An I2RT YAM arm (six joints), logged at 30 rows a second.
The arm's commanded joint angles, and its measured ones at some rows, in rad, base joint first. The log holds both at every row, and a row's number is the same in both.
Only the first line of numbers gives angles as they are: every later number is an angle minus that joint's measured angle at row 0.
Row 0, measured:
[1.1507, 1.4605, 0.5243, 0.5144, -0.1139, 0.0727]
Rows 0 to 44, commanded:
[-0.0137, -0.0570, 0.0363, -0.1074, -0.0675, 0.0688]
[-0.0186, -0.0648, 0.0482, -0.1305, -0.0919, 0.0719]
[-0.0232, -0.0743, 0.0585, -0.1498, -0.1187, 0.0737]
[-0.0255, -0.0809, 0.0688, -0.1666, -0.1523, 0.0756]
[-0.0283, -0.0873, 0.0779, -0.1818, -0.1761, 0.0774]
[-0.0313, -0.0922, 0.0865, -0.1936, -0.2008, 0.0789]
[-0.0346, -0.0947, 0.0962, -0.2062, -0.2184, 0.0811]
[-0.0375, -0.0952, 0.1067, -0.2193, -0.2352, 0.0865]
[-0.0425, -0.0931, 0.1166, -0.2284, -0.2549, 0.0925]
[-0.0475, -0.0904, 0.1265, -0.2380, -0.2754, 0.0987]
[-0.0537, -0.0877, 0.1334, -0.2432, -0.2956, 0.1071]
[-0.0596, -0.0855, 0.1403, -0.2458, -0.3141, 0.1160]
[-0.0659, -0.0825, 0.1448, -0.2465, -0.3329, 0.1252]
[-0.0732, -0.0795, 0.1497, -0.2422, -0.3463, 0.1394]
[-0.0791, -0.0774, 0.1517, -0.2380, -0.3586, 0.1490]
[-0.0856, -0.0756, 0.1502, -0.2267, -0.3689, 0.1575]
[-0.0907, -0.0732, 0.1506, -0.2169, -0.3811, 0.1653]
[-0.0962, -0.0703, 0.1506, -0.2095, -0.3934, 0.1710]
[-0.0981, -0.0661, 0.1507, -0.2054, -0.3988, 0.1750]
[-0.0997, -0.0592, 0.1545, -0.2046, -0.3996, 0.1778]
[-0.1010, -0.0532, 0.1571, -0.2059, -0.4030, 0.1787]
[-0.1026, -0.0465, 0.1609, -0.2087, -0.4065, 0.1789]
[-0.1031, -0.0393, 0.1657, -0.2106, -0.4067, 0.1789]
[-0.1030, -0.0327, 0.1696, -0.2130, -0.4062, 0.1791]
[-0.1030, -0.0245, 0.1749, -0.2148, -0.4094, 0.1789]
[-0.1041, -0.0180, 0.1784, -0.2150, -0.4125, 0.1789]
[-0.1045, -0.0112, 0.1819, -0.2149, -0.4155, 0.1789]
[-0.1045, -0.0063, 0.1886, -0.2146, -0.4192, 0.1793]
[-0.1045, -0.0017, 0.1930, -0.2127, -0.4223, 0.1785]
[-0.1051, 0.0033, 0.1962, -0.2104, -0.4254, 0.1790]
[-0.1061, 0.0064, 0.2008, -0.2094, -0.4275, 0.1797]
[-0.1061, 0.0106, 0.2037, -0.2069, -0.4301, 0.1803]
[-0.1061, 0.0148, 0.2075, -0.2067, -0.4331, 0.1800]
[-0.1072, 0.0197, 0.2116, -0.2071, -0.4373, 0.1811]
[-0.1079, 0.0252, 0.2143, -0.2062, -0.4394, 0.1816]
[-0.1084, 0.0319, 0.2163, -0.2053, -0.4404, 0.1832]
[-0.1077, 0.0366, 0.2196, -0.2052, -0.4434, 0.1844]
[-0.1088, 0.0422, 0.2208, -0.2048, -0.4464, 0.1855]
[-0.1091, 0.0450, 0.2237, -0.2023, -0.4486, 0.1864]
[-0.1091, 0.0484, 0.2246, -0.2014, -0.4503, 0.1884]
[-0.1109, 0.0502, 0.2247, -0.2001, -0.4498, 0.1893]
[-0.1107, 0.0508, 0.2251, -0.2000, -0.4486, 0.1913]
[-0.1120, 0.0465, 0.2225, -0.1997, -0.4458, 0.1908]
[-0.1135, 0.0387, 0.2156, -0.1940, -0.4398, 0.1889]
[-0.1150, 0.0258, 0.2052, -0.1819, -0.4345, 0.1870]
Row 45, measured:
[-0.1098, 0.0412, 0.1976, -0.2342, -0.4440, 0.2098]
